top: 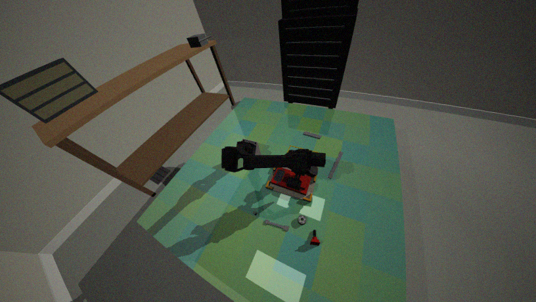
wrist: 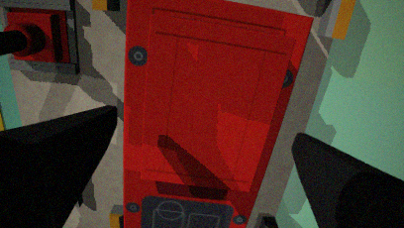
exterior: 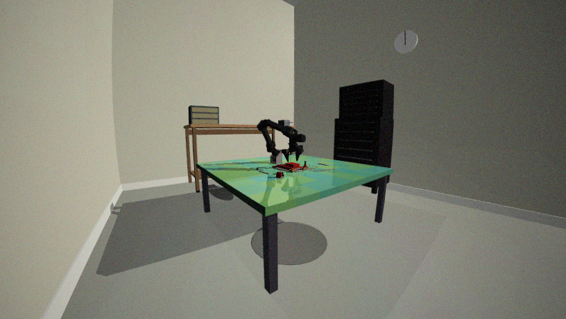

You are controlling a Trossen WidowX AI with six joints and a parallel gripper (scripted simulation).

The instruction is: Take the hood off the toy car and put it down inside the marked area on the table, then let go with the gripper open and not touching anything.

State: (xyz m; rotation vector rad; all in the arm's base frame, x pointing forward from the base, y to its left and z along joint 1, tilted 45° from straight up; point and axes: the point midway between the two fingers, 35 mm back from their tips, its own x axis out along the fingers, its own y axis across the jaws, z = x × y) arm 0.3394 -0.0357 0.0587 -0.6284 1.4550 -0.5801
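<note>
My gripper tip is now 2 cm above the red hood.
</note>
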